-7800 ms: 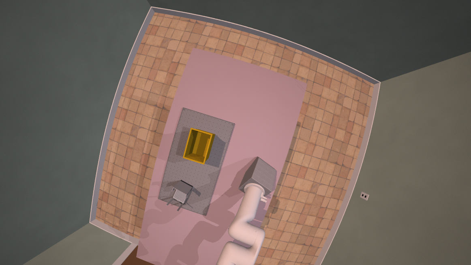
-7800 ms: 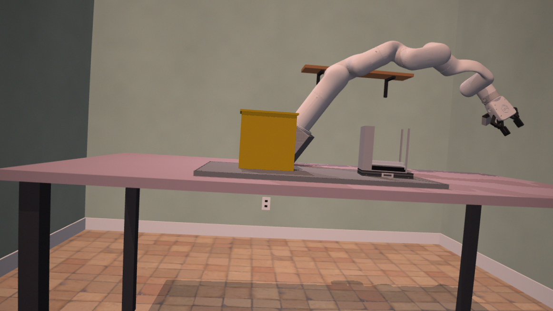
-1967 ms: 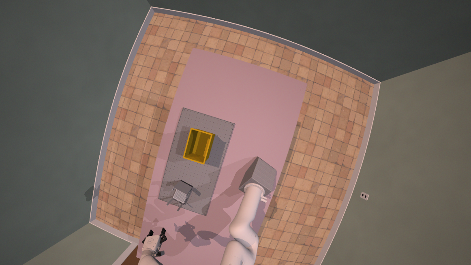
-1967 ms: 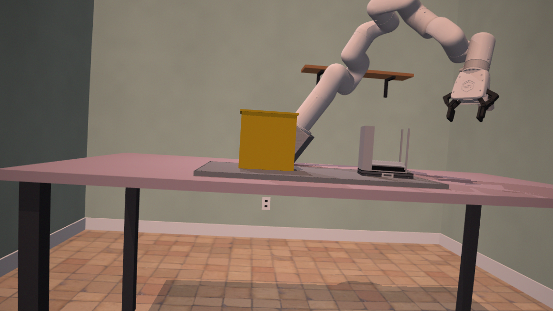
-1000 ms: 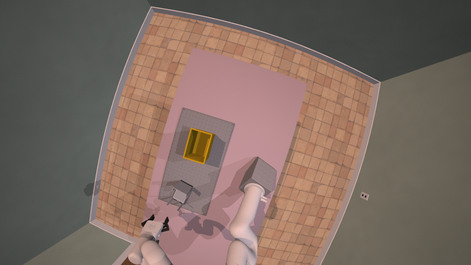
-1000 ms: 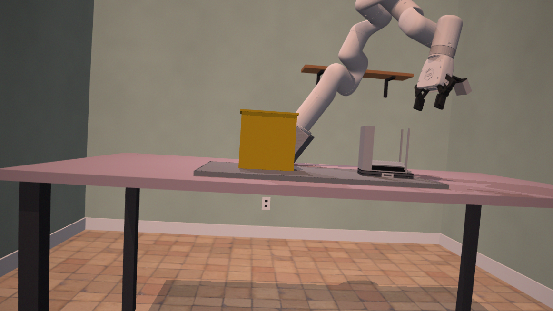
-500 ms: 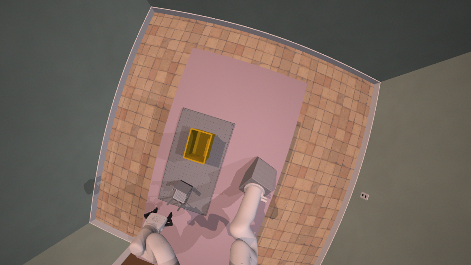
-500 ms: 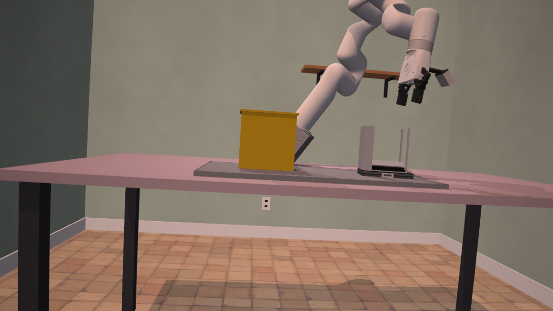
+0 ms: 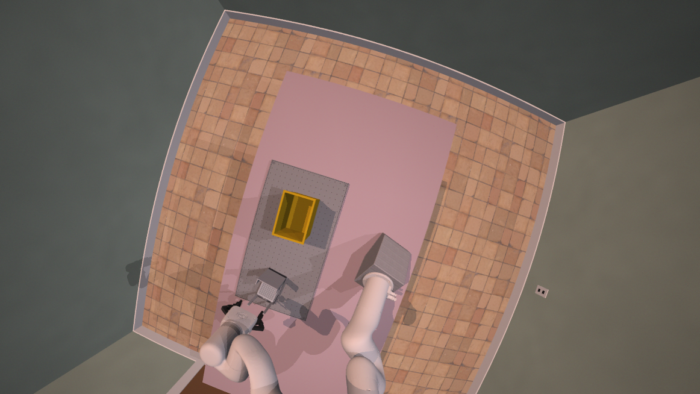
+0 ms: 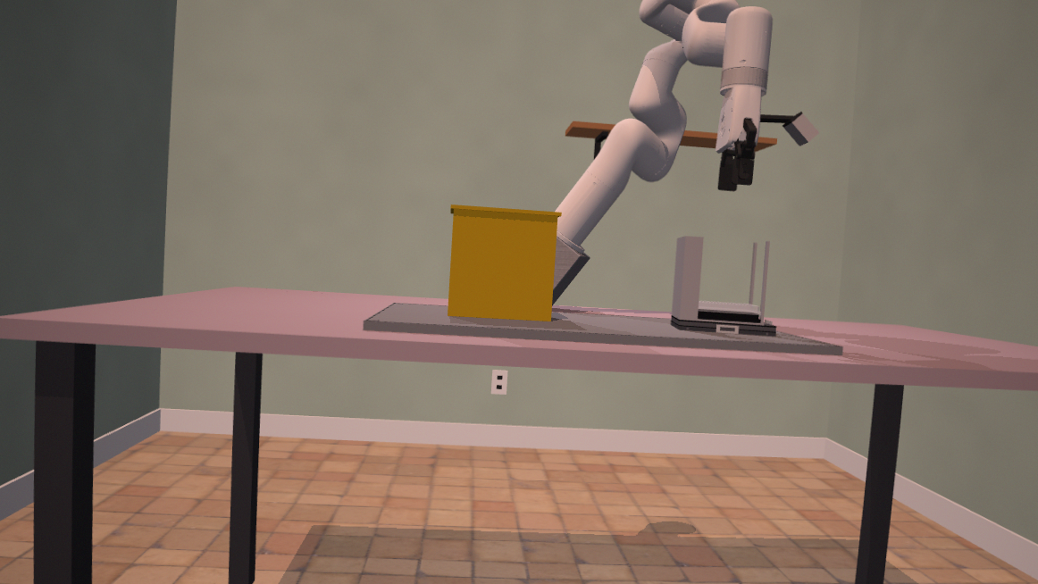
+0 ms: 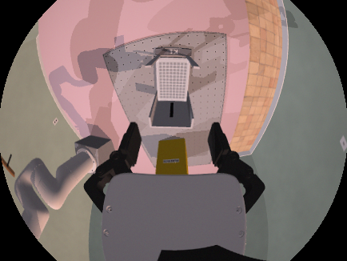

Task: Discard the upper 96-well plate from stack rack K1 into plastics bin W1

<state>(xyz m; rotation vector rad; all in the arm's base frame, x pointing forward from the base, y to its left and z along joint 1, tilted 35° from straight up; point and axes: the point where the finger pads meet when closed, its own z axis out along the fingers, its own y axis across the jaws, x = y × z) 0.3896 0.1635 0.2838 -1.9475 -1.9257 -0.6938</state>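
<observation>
The dark plate is 230 mm below my hand, 10 mm to the right of it and 10 mm behind it. From my hand the other things lie so: yellow plastics bin W1 (390 mm to the right, 160 mm below, 10 mm ahead).
</observation>
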